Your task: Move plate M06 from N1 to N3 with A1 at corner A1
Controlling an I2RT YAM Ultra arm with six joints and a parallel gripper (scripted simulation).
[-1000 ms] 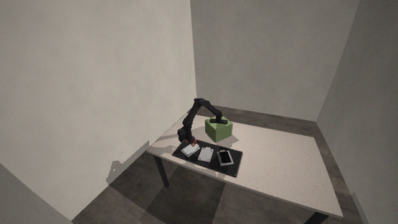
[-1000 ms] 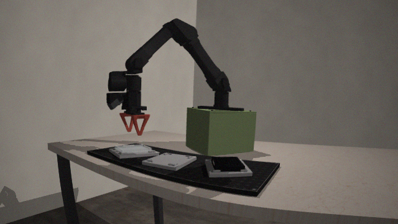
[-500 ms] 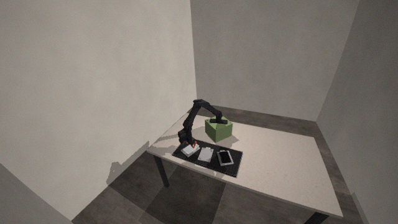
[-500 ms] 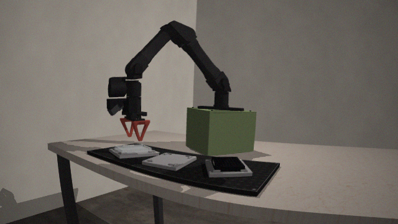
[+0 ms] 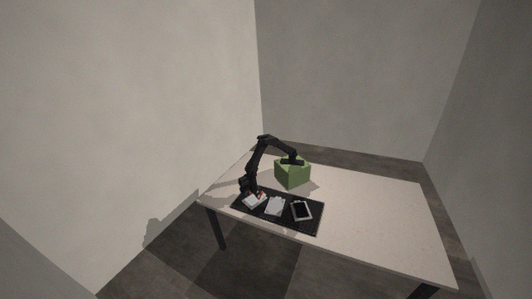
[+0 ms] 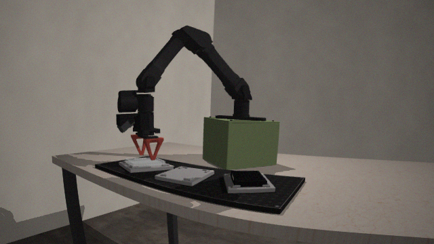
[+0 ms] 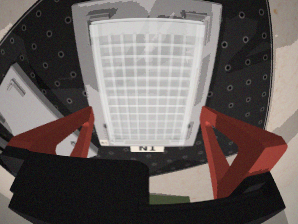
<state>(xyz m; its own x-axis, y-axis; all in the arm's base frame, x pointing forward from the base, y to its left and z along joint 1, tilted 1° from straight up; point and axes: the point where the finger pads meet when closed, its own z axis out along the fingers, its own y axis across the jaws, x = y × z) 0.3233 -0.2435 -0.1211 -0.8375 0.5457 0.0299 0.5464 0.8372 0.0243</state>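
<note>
Right now my hand is 3 cm above the white 96-well plate and 1 cm short of it. From my hand the other things lie so: label 7 cm behind, 5 cm to the left, 4 cm below; black plate 35 cm to the left, 5 cm ahead, 2 cm below.
</note>
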